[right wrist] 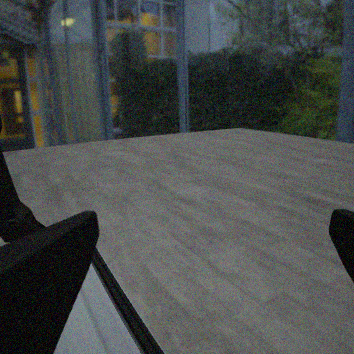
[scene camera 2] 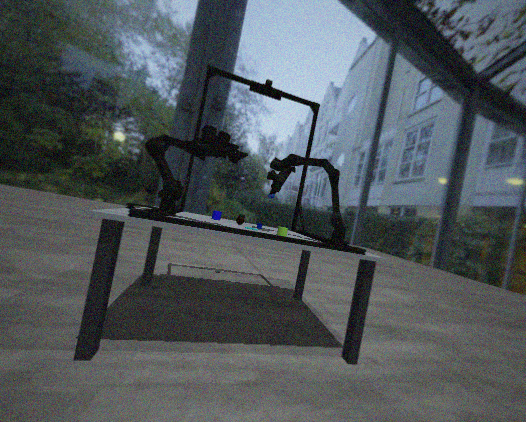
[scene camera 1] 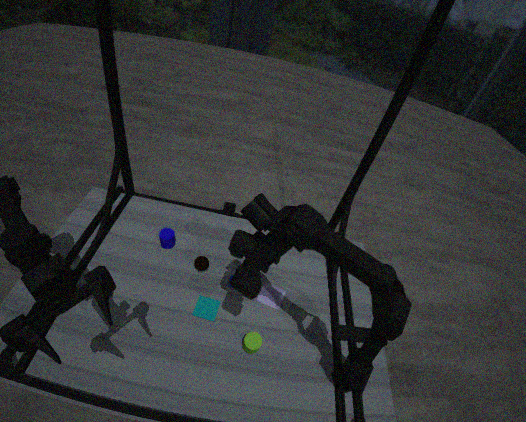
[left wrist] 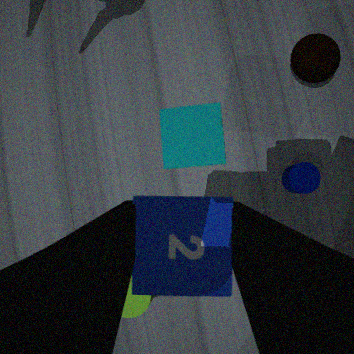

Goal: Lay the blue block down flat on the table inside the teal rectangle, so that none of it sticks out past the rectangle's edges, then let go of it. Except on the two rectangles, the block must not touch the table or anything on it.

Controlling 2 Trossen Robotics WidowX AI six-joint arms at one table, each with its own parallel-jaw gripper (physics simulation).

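Pixels of known places: left gripper, fingertip midpoint: [scene camera 2: 269, 195] [left wrist: 181, 212]; right gripper, fingertip midpoint: [right wrist: 214, 222] [scene camera 2: 243, 150] [scene camera 1: 86, 342]; left arm's base at its link origin: [scene camera 2: 337, 242] [scene camera 1: 346, 380]; right arm's base at its link origin: [scene camera 2: 166, 211].
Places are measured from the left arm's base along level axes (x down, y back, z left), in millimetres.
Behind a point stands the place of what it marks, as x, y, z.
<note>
The blue block [scene camera 2: 271, 195] @(-187, -308, -250) [left wrist: 160, 220] @(-197, -309, -263), marked "2", is held between the fingers of my left gripper [scene camera 2: 272, 193] @(-187, -308, -268) [left wrist: 181, 212] @(-187, -308, -268), which is shut on it well above the table. In scene camera 1 the arm hides the block. The teal rectangle [scene camera 1: 206, 308] @(18, -377, -282) [scene camera 2: 251, 228] @(17, -376, -282) [left wrist: 192, 136] @(18, -374, -284) lies flat and bare; in the left wrist view it shows above the block in the picture. My right gripper [scene camera 1: 85, 343] @(-325, -590, -84) [scene camera 2: 245, 156] @(-325, -590, -84) [right wrist: 214, 222] @(-325, -590, -84) is open and empty, raised at the picture's left in both scene views.
A small blue cylinder [scene camera 1: 231, 281] [scene camera 2: 259, 226] @(5, -288, -351) [left wrist: 301, 177] @(-12, -282, -361), a dark round object [scene camera 1: 201, 263] @(-27, -385, -422) [scene camera 2: 240, 219] @(-14, -393, -414) [left wrist: 315, 58] @(-27, -377, -425), a green cylinder [scene camera 1: 253, 342] @(-25, -256, -148) [scene camera 2: 282, 231] @(-5, -271, -133) [left wrist: 136, 306] @(-25, -239, -158) and a larger blue cylinder [scene camera 1: 167, 238] @(-35, -499, -524) [scene camera 2: 216, 215] @(-8, -512, -520) stand around the teal rectangle. A pale purple rectangle [scene camera 1: 271, 296] @(18, -159, -305) is partly hidden.
</note>
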